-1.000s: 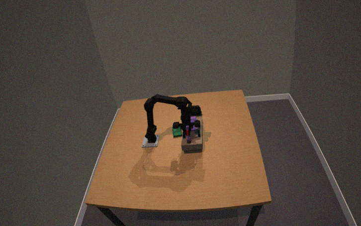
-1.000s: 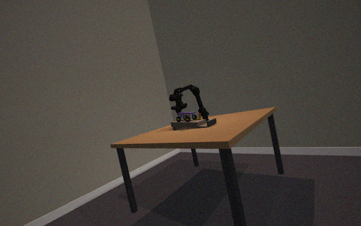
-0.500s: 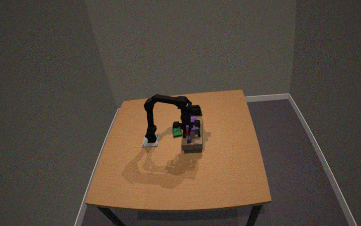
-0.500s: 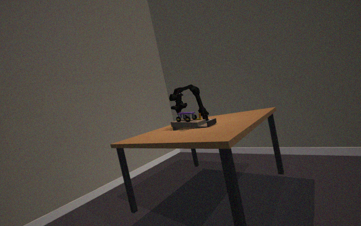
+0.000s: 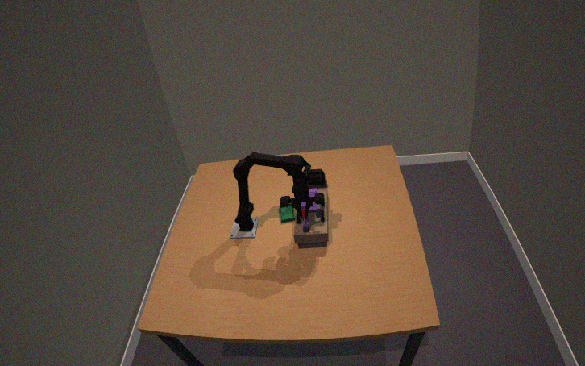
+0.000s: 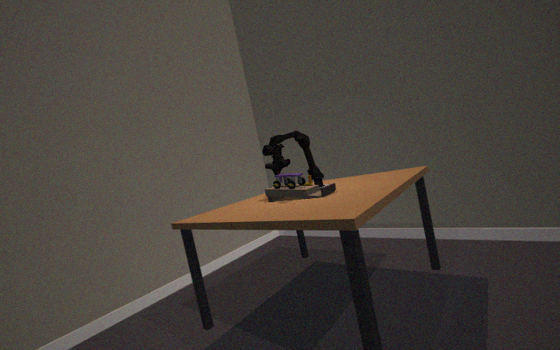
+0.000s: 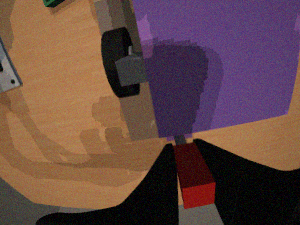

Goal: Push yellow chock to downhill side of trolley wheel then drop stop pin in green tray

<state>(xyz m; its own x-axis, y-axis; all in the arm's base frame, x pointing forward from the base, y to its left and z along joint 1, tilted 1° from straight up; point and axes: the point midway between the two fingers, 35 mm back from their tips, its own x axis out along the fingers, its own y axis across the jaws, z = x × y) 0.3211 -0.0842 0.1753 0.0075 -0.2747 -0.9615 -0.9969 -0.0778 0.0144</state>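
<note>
Right now my gripper tip is 190 mm to the right of the green tray, 160 mm above it and 120 mm past it. Also, from my gripper tip: red-headed stop pin: right at my gripper tip; then ramp: 120 mm to the left, 100 mm below, 10 mm ahead; then purple trolley: 110 mm to the left, 40 mm below, 10 mm ahead.
</note>
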